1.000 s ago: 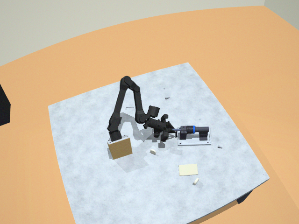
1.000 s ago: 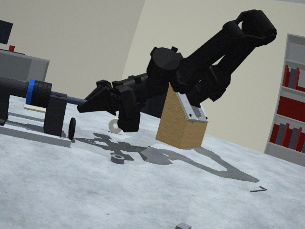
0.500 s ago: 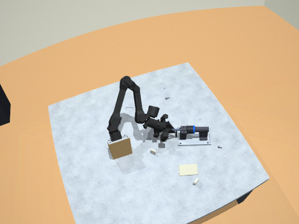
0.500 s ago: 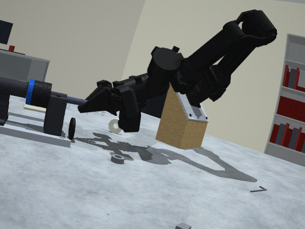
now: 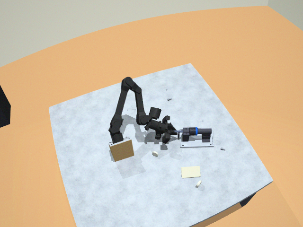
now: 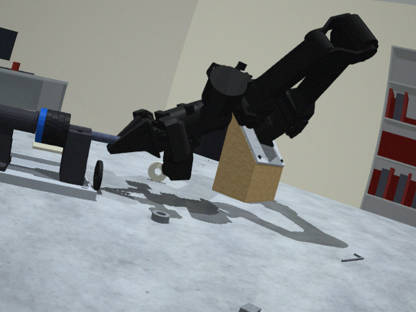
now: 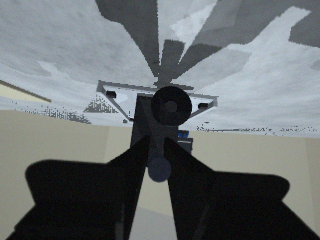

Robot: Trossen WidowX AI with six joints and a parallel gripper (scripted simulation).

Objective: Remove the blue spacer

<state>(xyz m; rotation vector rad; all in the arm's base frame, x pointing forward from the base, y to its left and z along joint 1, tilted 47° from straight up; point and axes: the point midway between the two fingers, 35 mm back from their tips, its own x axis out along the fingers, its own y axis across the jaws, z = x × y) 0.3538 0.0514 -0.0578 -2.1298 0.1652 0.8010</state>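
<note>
Right now the black disc is 4 cm below my gripper tip, 2 cm ahead of it and 1 cm to the left of it. Round my gripper tip: grey ring 13 cm to the left, 6 cm below, 2 cm behind; then blue spacer 11 cm ahead, 5 cm to the right, 2 cm above; then dark shaft 5 cm ahead, 2 cm to the right, 2 cm above.
</note>
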